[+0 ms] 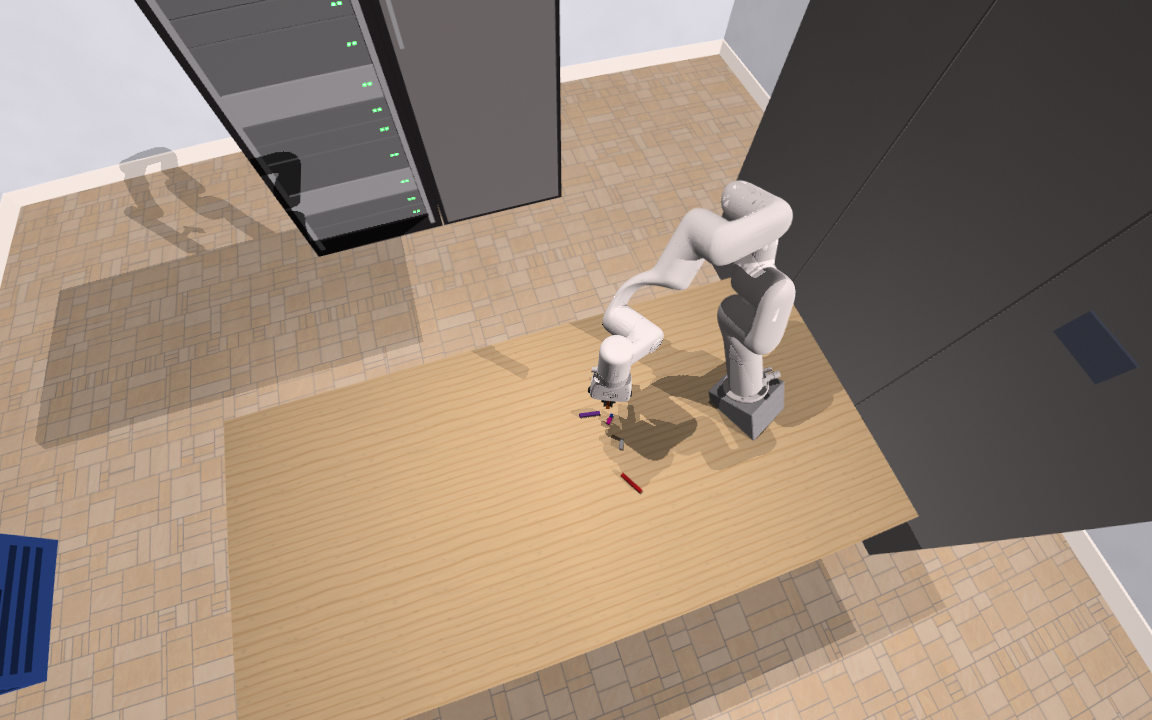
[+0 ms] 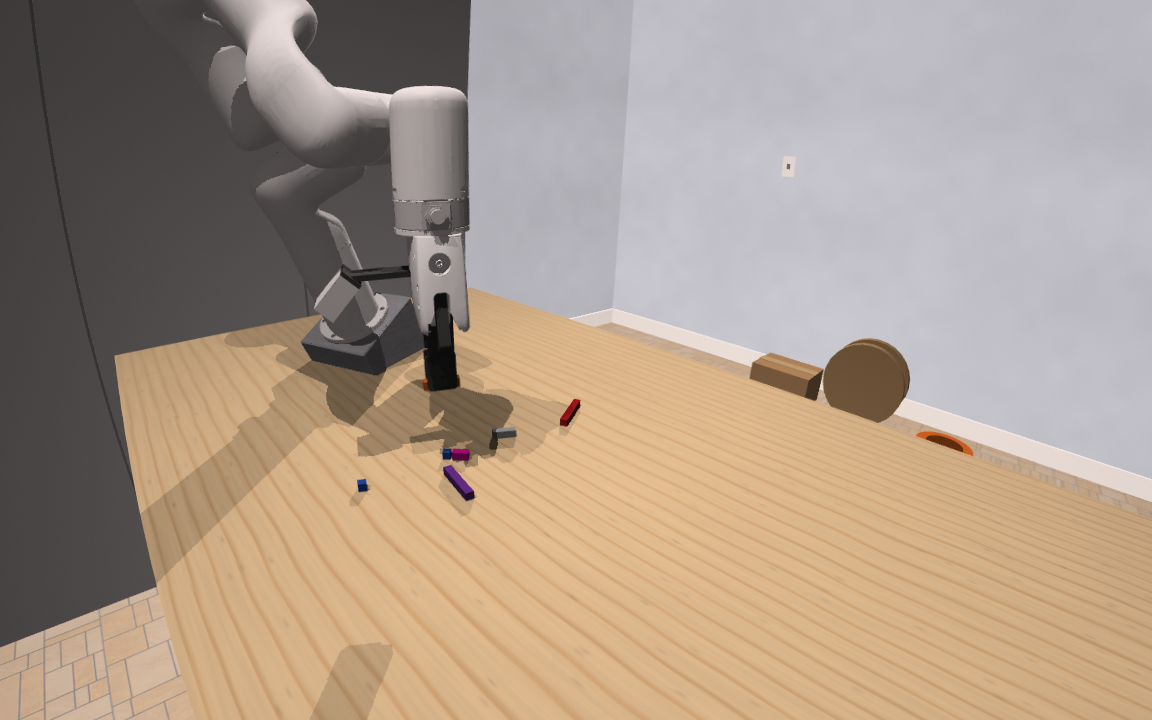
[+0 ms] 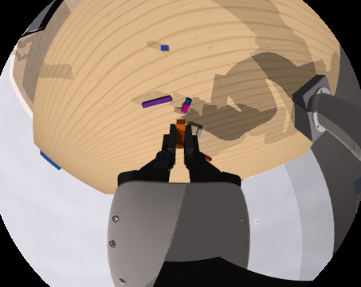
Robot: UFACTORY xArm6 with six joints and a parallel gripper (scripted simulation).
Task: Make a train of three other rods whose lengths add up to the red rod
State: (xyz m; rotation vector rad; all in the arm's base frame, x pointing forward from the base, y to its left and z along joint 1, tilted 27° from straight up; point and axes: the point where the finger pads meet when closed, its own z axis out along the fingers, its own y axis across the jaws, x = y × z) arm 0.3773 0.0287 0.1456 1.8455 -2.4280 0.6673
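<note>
The magenta rod is 10 mm behind my hand, 20 mm to the left of it and 120 mm below it. Also, from my hand: purple rod (50 mm ahead, 10 mm to the right, 120 mm below); orange rod (20 mm below); grey rod (20 mm behind, 100 mm to the left, 120 mm below).
</note>
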